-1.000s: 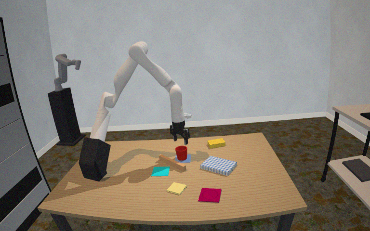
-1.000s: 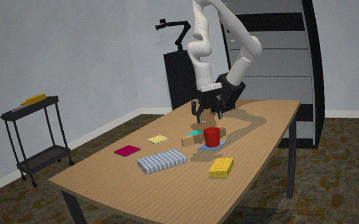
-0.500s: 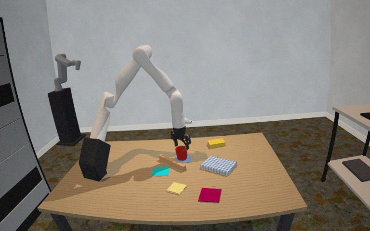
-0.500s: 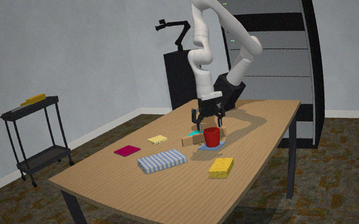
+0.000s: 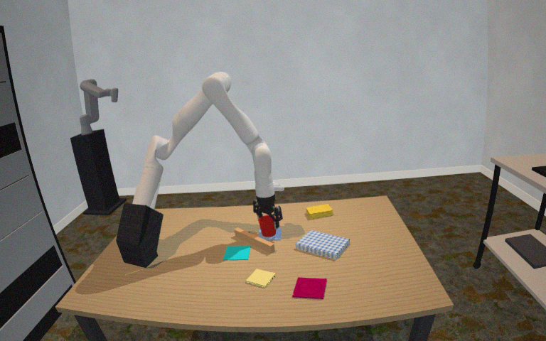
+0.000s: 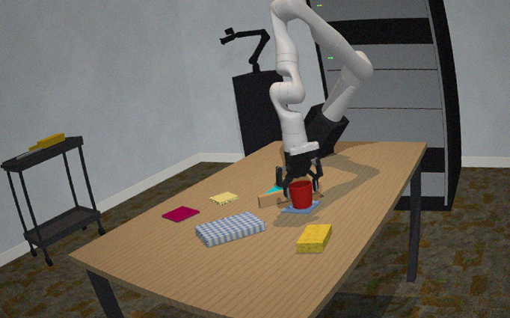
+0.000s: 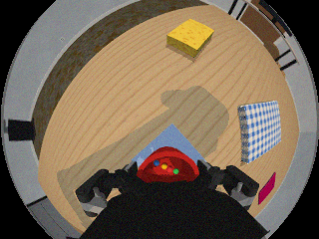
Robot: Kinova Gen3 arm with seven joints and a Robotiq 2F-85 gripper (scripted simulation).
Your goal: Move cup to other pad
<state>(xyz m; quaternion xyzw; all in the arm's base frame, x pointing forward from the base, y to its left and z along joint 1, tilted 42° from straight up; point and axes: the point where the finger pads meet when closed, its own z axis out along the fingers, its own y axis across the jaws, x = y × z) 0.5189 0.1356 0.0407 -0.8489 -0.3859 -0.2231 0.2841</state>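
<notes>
My gripper is now 20 mm above the red cup. The rest, counted from my hand: wooden rail: 60 mm behind, 80 mm to the right, 40 mm below.
</notes>
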